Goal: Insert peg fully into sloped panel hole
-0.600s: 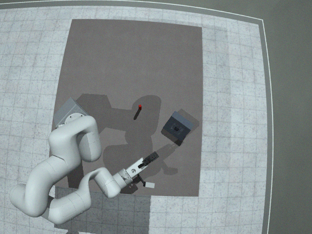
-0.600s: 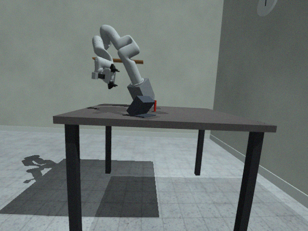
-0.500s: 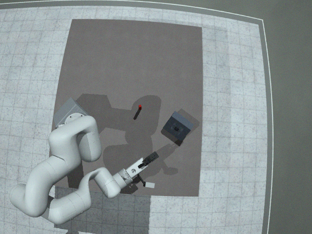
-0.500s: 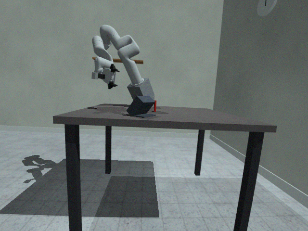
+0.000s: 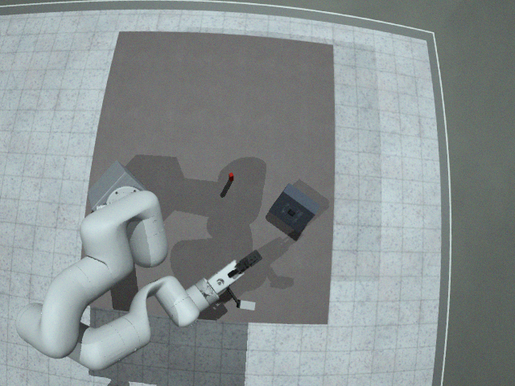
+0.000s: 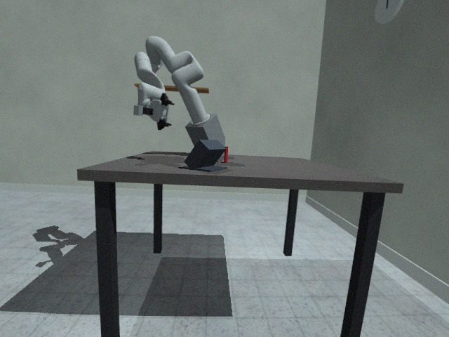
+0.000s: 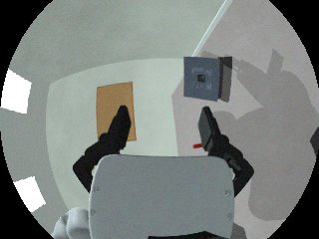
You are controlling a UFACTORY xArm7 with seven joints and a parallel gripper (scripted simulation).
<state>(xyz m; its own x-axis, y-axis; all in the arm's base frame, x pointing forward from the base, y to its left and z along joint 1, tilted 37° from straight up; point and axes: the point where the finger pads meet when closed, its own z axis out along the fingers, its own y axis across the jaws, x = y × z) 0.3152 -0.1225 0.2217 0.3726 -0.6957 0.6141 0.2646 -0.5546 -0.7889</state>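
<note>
Right now the red peg is 10 mm behind my hand, 280 mm to the left of it and 170 mm below it.
</note>
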